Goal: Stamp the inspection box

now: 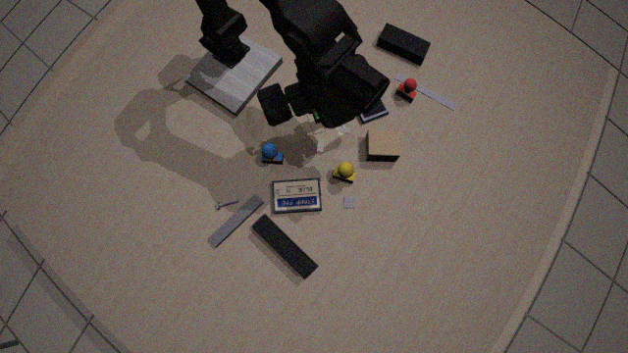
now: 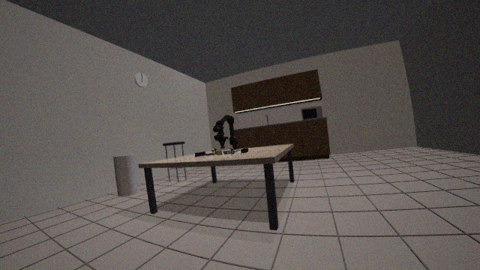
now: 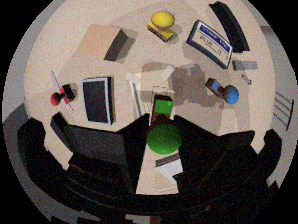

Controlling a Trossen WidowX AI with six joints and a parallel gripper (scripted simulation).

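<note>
The white lined card lies 8 cm below my gripper tip and 1 cm to the left of it. From my gripper tip the other things lie so: green-knobbed stamp right at my gripper tip; then blue stamp 11 cm to the right, 6 cm below, 2 cm behind; then yellow stamp 11 cm ahead, 6 cm to the right, 6 cm below.
</note>
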